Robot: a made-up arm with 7 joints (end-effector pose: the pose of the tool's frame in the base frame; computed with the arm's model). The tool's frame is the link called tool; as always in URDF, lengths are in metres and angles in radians. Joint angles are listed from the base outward.
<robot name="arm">
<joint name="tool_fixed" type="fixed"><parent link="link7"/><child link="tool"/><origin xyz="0 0 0" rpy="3.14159 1.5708 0"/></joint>
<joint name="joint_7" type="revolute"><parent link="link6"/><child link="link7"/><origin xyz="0 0 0" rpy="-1.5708 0 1.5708"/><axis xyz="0 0 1"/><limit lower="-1.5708" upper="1.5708"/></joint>
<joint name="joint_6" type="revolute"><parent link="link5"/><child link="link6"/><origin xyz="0 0 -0.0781" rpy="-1.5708 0 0"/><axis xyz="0 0 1"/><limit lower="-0.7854" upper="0.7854"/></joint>
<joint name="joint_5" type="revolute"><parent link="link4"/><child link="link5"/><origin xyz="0 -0.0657 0" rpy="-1.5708 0 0"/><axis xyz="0 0 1"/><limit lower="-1.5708" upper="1.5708"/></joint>
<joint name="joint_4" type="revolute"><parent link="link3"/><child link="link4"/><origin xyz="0 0 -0.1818" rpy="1.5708 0 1.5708"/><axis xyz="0 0 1"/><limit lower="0" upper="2.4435"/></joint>
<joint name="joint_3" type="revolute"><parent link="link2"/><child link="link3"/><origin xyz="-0.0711 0 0" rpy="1.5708 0 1.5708"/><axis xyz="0 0 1"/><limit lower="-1.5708" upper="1.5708"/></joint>
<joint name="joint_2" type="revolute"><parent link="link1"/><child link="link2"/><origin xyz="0 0 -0.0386" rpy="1.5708 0 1.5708"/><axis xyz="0 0 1"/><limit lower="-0.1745" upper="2"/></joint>
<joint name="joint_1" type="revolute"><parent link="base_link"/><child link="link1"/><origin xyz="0 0.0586 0" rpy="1.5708 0 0"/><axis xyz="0 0 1"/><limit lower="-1.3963" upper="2"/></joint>
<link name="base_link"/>
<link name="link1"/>
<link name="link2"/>
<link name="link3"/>
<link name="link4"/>
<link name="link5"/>
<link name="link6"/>
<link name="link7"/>
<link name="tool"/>
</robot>
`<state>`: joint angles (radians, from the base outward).
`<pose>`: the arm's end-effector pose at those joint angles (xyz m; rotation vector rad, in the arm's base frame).
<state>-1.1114 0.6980 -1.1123 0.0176 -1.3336 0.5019 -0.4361</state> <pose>-0.2732 0.3504 -0.1364 -0.4668 0.7610 -2.9523</pose>
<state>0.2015 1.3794 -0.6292 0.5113 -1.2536 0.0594 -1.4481</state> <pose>0.0783 0.4607 -0.0990 -2.0281 0.7625 2.1783</pose>
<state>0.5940 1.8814 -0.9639 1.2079 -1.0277 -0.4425 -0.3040</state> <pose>0.0704 0.4204 0.0328 1.3055 -0.1529 -2.2678</pose>
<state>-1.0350 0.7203 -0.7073 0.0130 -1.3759 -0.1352 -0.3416</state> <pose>-0.2563 0.3579 -0.1538 -0.6318 0.8723 -2.1952</pose>
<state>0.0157 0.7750 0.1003 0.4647 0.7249 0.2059 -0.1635</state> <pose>0.0683 0.3687 -0.2670 0.6511 -0.5079 0.6879</pose>
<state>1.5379 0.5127 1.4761 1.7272 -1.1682 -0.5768 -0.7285</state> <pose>0.1319 0.3335 0.0091 -1.9633 0.7906 -1.6160</pose>
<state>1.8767 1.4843 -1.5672 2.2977 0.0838 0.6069 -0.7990</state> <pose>0.1149 0.2447 0.0367 1.7285 -2.1512 -0.5649</pose>
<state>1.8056 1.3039 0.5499 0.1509 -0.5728 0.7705 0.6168</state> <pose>0.0864 0.4813 0.0396 0.0380 -1.3004 0.9935</pose>
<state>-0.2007 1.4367 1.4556 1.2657 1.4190 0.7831 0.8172</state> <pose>0.0345 0.4089 0.0904 -0.4739 -2.0522 -0.2889</pose>
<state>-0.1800 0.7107 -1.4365 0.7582 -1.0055 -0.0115 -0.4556</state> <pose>-0.0469 0.2560 -0.3317 0.0564 -0.5764 -2.3968</pose>
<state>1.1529 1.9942 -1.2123 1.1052 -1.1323 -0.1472 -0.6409</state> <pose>-0.0007 0.4361 0.0496 2.1103 -0.0831 -1.8727</pose>
